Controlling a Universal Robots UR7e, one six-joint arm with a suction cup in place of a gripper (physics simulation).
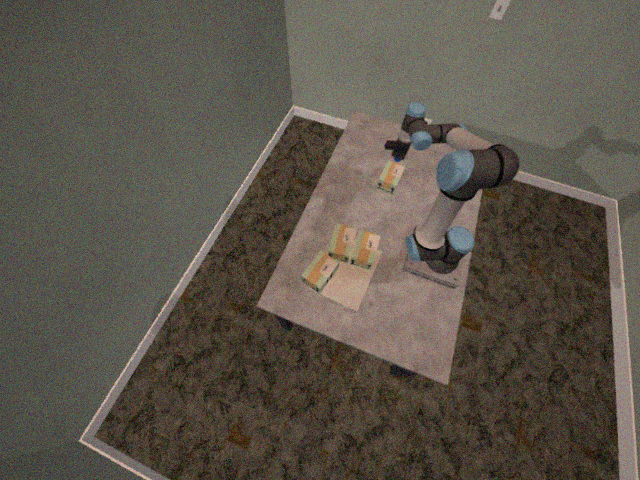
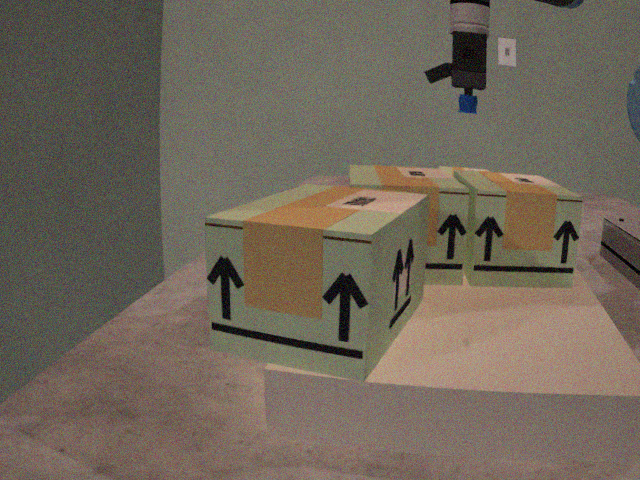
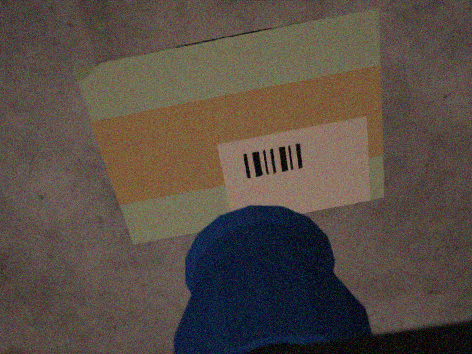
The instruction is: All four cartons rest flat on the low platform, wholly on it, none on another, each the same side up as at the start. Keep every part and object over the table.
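Where they show: hand at its tool point: (image 1: 397, 159) (image 2: 467, 112) (image 3: 260, 272); arm's base at its link origin: (image 1: 441, 259).
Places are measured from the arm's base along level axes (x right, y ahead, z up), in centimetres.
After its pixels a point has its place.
My suction cup (image 1: 397, 159) (image 2: 467, 105) (image 3: 260, 245) is free and hangs above the far carton (image 1: 391, 176) @[x 30.5, y 40.6, z 2.5 cm] (image 3: 165, 150) @[x 28.9, y 41.1, z 2.5 cm], with a gap. That carton lies label up on the table, apart from the platform. The low platform (image 1: 348, 289) @[x -35.6, y 30.7, z -1.2 cm] (image 2: 506, 335) @[x -34.9, y 32.8, z -1.2 cm] bears three cartons, label up. The near left carton (image 1: 320, 270) @[x -37.1, y 44.8, z 7.3 cm] (image 2: 284, 268) @[x -43.9, y 45.5, z 4.9 cm] sits turned and overhangs the platform's left edge at its near corner. The back left carton (image 1: 342, 242) @[x -20.2, y 43.2, z 7.3 cm] (image 2: 449, 232) @[x -24.9, y 38.5, z 3.5 cm] and the back right carton (image 1: 366, 249) @[x -17.6, y 32.2, z 7.4 cm] (image 2: 527, 227) @[x -23.4, y 31.6, z 4.3 cm] stand side by side. Their far bottom edges are hidden.
The arm's base plate (image 1: 431, 273) @[x -9.2, y 1.3, z 0.0 cm] stands on the table (image 1: 403, 320) @[x -33.9, y 2.8, z -6.0 cm] (image 2: 103, 413) @[x -47.5, y 57.6, z -6.0 cm], right of the platform. The arm reaches along the table's right side towards the far end. A wall stands behind the far end.
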